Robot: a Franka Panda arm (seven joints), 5 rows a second.
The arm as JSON. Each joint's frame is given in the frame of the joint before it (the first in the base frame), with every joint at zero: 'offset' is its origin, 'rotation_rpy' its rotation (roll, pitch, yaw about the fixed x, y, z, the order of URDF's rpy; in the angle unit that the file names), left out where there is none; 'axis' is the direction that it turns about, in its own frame. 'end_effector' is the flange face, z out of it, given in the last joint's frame.
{
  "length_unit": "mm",
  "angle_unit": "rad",
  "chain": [
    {
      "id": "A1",
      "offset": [
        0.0,
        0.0,
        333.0
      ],
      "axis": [
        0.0,
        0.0,
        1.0
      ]
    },
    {
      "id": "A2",
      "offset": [
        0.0,
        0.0,
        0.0
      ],
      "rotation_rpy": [
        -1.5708,
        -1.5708,
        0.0
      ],
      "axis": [
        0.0,
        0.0,
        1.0
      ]
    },
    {
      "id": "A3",
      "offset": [
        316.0,
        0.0,
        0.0
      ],
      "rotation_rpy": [
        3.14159,
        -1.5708,
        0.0
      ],
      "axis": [
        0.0,
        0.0,
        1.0
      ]
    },
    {
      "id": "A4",
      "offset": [
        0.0,
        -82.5,
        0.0
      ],
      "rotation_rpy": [
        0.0,
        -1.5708,
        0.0
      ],
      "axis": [
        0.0,
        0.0,
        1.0
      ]
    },
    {
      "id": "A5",
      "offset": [
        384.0,
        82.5,
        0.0
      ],
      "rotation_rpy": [
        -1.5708,
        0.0,
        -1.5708
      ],
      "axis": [
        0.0,
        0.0,
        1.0
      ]
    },
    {
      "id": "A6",
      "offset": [
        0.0,
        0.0,
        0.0
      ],
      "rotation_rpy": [
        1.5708,
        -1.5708,
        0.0
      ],
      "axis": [
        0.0,
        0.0,
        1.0
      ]
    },
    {
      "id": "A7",
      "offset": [
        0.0,
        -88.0,
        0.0
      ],
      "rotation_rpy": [
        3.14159,
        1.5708,
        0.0
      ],
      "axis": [
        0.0,
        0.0,
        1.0
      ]
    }
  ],
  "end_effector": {
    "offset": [
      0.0,
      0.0,
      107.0
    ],
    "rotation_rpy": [
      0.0,
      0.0,
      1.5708
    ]
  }
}
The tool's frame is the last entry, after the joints.
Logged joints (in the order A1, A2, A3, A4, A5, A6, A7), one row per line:
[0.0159 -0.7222 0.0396 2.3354 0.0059 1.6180 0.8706]
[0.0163 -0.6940 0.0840 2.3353 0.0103 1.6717 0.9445]
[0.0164 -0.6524 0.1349 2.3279 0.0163 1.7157 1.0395]
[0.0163 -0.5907 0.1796 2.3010 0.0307 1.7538 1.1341]
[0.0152 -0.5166 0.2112 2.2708 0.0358 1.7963 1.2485]
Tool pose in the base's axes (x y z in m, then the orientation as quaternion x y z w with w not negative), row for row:
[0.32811 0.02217 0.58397 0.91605 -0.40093 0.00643 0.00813]
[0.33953 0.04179 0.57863 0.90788 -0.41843 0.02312 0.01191]
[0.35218 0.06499 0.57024 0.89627 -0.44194 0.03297 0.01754]
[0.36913 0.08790 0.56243 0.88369 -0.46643 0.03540 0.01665]
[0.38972 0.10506 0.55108 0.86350 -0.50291 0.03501 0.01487]
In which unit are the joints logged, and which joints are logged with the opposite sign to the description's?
The joints are logged in radians. Opposite sign: A4.
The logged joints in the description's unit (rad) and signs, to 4 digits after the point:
[0.0159 -0.7222 0.0396 -2.3354 0.0059 1.6180 0.8706]
[0.0163 -0.6940 0.0840 -2.3353 0.0103 1.6717 0.9445]
[0.0164 -0.6524 0.1349 -2.3279 0.0163 1.7157 1.0395]
[0.0163 -0.5907 0.1796 -2.3010 0.0307 1.7538 1.1341]
[0.0152 -0.5166 0.2112 -2.2708 0.0358 1.7963 1.2485]

